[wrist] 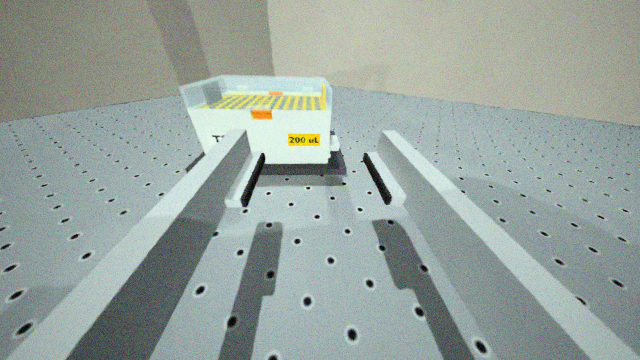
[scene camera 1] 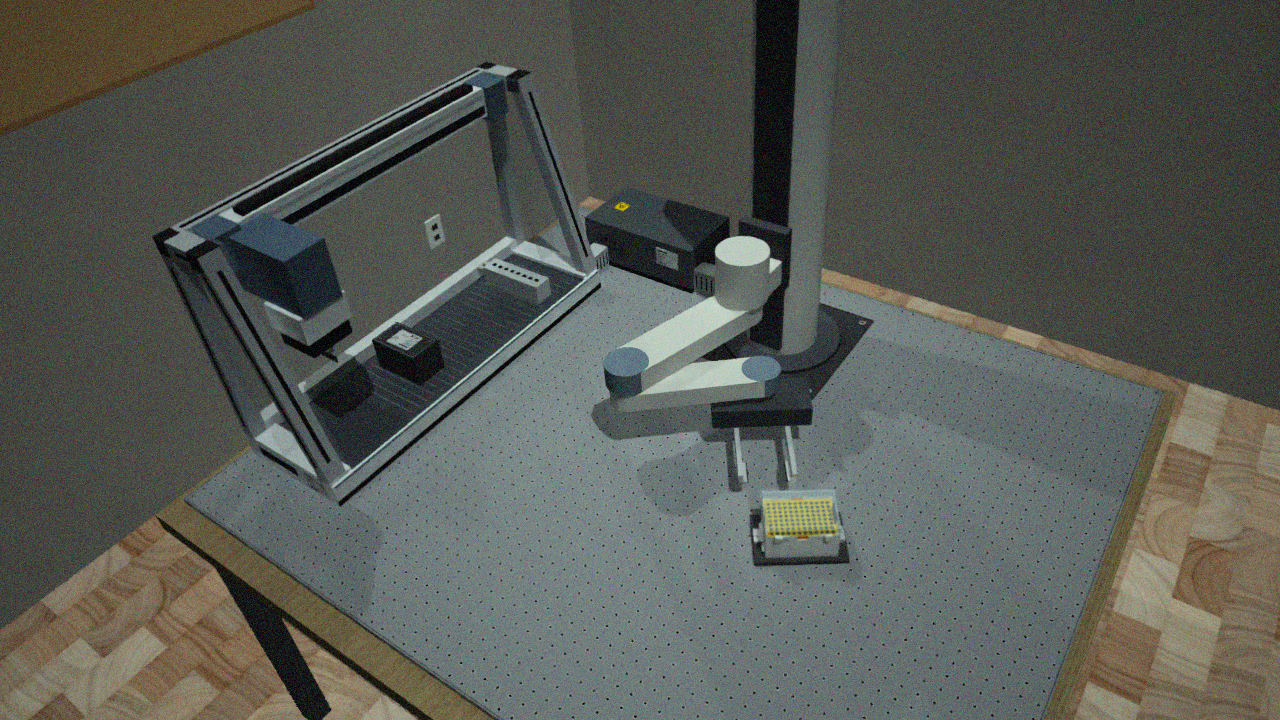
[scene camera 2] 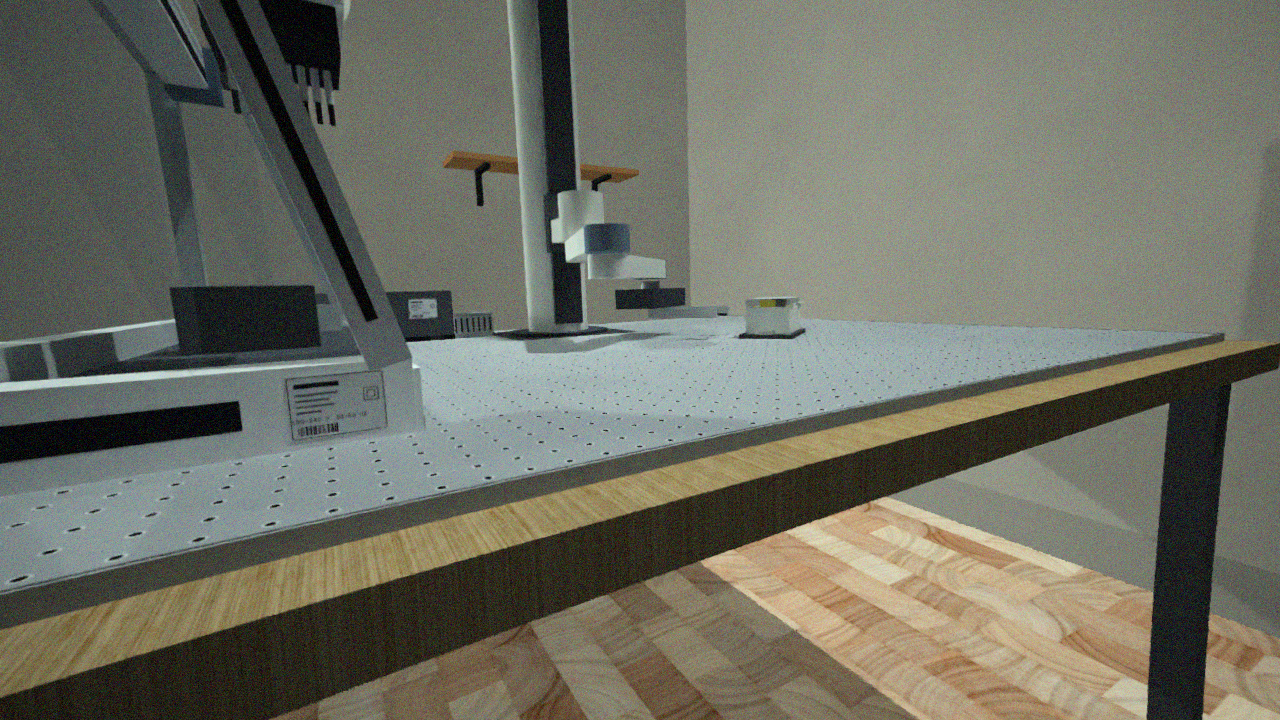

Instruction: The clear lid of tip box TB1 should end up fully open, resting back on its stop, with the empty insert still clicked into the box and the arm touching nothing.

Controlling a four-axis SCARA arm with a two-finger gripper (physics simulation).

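Seen in the pictures: gripper, between the fingertips: (wrist: 315, 144) (scene camera 1: 767, 479) (scene camera 2: 723, 311); arm's base, origin of its link: (scene camera 1: 780, 340).
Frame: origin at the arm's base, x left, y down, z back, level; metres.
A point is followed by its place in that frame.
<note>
Tip box TB1 (scene camera 1: 801, 547) {x 0.309, y -0.046, z -0.513 m} (scene camera 2: 771, 319) {x 0.241, y -0.049, z -0.517 m} (wrist: 280, 146) {x 0.252, y -0.040, z -0.449 m} is a pale box sitting upright in a dark base (scene camera 1: 769, 562) {x 0.270, y -0.020, z -0.548 m} (wrist: 300, 170) {x 0.231, y -0.018, z -0.451 m}. Its clear lid (scene camera 1: 799, 493) {x 0.268, y -0.090, z -0.446 m} (scene camera 2: 772, 300) {x 0.242, y -0.086, z -0.519 m} (wrist: 272, 82) {x 0.275, y -0.090, z -0.472 m} appears closed over the yellow insert (scene camera 1: 799, 516) {x 0.284, y -0.070, z -0.474 m} (wrist: 300, 103) {x 0.259, y -0.070, z -0.493 m}, which sits inside the box. An orange tab (wrist: 261, 114) {x 0.264, y -0.069, z -0.443 m} shows on the near wall in the wrist view. My gripper (scene camera 1: 767, 474) {x 0.197, y -0.065, z -0.425 m} (scene camera 2: 721, 311) {x 0.197, y -0.065, z -0.425 m} (wrist: 315, 144) {x 0.197, y -0.065, z -0.425 m} is low over the table on the column side of the box, apart from it. It is shut to its narrow stance, with a gap between the fingers and nothing in it. The left finger hides part of the box's label.
A perforated table top (scene camera 1: 572, 555) {x -0.019, y -0.013, z -0.707 m} (scene camera 2: 572, 394) {x -0.302, y -0.013, z -0.792 m} bears everything. A gantry frame (scene camera 1: 546, 152) {x -0.536, y -0.354, z -0.081 m} with a dark block (scene camera 1: 409, 353) {x -0.535, y -0.132, z -0.555 m} stands at the left in scene camera 1. A dark case (scene camera 1: 657, 234) {x -0.355, y -0.127, z 0.058 m} stands behind the arm, beside the tall column (scene camera 1: 812, 179) {x 0.065, y -0.426, z -0.037 m}.
</note>
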